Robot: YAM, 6 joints.
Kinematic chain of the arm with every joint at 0, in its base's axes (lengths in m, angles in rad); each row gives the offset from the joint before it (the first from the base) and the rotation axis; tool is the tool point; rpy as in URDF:
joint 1: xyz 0 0 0.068 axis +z
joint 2: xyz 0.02 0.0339 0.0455 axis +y
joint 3: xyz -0.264 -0.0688 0 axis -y
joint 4: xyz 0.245 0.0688 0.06 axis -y
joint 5: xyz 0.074 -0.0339 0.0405 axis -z
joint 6: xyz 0.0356 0 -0.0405 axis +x
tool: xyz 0 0 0 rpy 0 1.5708 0
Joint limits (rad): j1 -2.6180..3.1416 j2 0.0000..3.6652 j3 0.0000..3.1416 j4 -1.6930..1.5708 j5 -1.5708..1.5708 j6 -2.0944..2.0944
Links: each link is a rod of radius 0.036 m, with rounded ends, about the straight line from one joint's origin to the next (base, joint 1, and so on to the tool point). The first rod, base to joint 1, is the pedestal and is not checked.
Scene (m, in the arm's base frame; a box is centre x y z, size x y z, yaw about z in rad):
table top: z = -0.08
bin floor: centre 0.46 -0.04 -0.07 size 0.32 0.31 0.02 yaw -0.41
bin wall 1: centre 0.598 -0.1 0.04 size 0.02 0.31 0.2 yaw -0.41
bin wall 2: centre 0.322 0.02 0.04 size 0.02 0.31 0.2 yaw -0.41
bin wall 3: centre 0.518 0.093 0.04 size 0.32 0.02 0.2 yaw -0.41
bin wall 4: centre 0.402 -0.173 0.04 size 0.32 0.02 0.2 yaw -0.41
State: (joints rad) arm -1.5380 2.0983 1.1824 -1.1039 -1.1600 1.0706
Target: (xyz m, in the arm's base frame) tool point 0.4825 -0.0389 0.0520
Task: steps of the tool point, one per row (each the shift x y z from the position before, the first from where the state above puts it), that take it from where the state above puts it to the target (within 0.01 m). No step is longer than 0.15 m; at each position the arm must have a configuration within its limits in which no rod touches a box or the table.
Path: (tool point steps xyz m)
1: 0.0942 0.0029 0.0288
2: 0.0934 0.0355 0.0335
3: 0.0803 0.0673 0.0378
4: 0.0554 0.0931 0.0415
5: 0.0217 0.1086 0.0444
6: -0.0163 0.1103 0.0465
7: 0.0636 -0.0384 -0.0842
8: 0.0385 -0.0515 -0.0966
9: 0.0089 -0.0565 -0.1041

